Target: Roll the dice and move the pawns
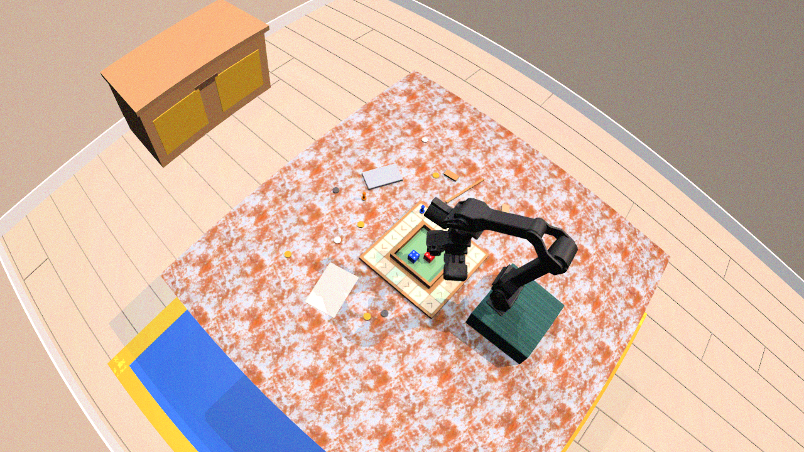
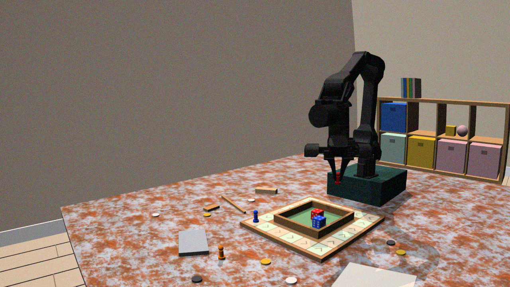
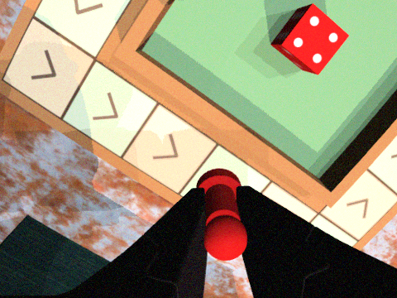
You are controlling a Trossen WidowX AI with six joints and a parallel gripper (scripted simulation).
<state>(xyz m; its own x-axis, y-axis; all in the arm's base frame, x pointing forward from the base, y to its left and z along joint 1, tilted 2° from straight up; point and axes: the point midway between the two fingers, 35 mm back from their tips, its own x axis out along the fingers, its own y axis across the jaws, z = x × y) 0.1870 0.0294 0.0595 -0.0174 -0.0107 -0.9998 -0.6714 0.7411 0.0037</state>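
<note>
My gripper tip is 200 mm short of the blue pawn, 110 mm to the left of it and 80 mm above it. Also, from my gripper tip: stick: 170 mm ahead, 290 mm to the right, 100 mm below; then green tray: 80 mm ahead, 10 mm to the right, 100 mm below; then red pawn: 10 mm above.
</note>
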